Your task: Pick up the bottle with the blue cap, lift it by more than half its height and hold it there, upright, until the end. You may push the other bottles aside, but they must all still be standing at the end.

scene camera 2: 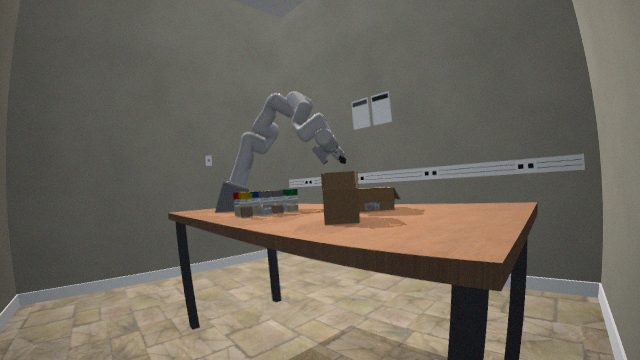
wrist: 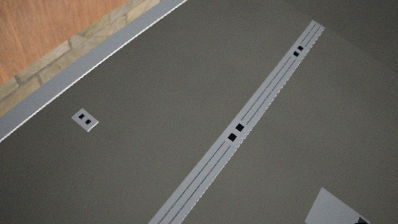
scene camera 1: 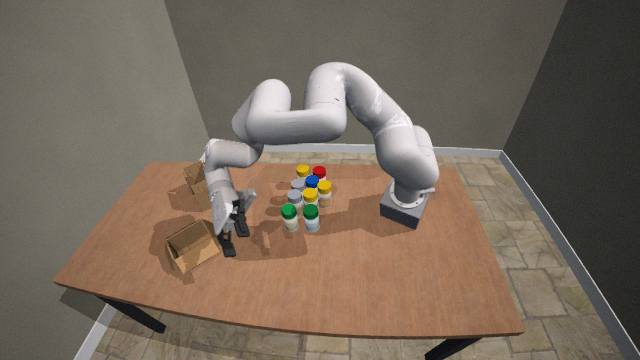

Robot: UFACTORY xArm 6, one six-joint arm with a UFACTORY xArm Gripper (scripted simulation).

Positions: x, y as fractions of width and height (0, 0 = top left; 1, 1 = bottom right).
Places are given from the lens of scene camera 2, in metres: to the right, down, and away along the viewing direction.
cardboard box (scene camera 2: 0.53, 0.56): 0.06, 0.07, 0.80
